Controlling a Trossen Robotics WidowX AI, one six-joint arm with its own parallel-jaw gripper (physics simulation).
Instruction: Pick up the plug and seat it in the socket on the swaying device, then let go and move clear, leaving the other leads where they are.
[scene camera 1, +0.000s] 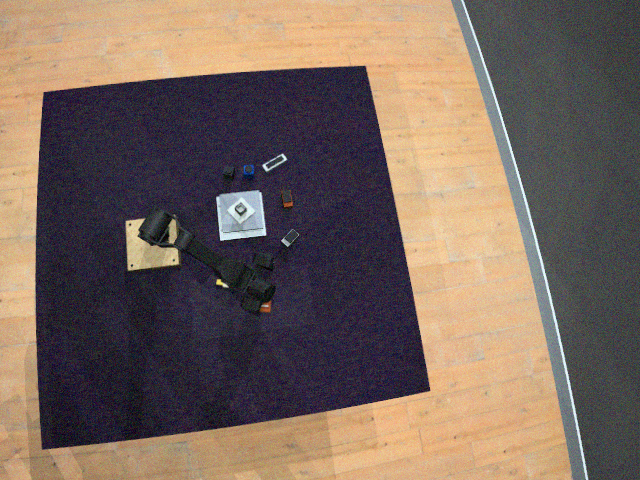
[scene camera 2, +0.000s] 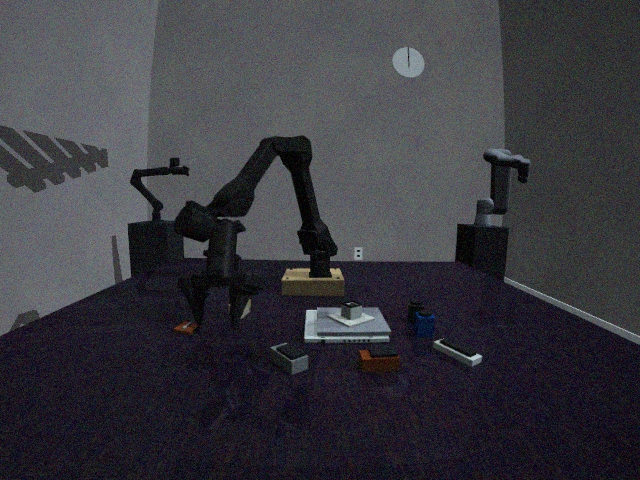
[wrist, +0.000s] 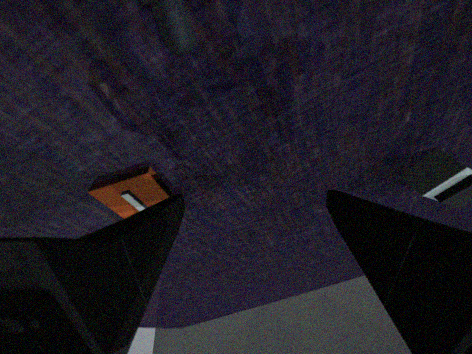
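Note:
The plug, a cream block with a yellow end (scene camera 1: 221, 283) (scene camera 2: 247, 308), lies on the dark mat, partly hidden by the arm in the top view and by a finger in the second scene view. It does not show in the wrist view. My gripper (scene camera 1: 257, 282) (scene camera 2: 216, 324) (wrist: 254, 198) is open and points down low over the mat, with no object between its fingertips. The device, a small grey block with a dark top opening (scene camera 1: 240, 207) (scene camera 2: 351, 311), sits on a white diamond plate (scene camera 1: 240, 219) (scene camera 2: 355, 322) over a grey slab (scene camera 1: 225, 202) (scene camera 2: 381, 329).
An orange block with a white strip (scene camera 1: 265, 306) (scene camera 2: 180, 328) (wrist: 112, 194) lies near one finger. A grey block (scene camera 1: 290, 237) (scene camera 2: 294, 364), orange-black block (scene camera 1: 287, 203) (scene camera 2: 378, 363), white bar (scene camera 1: 274, 162) (scene camera 2: 470, 360), blue block (scene camera 1: 248, 171) (scene camera 2: 424, 327) and black block (scene camera 1: 229, 172) (scene camera 2: 414, 311) surround the device.

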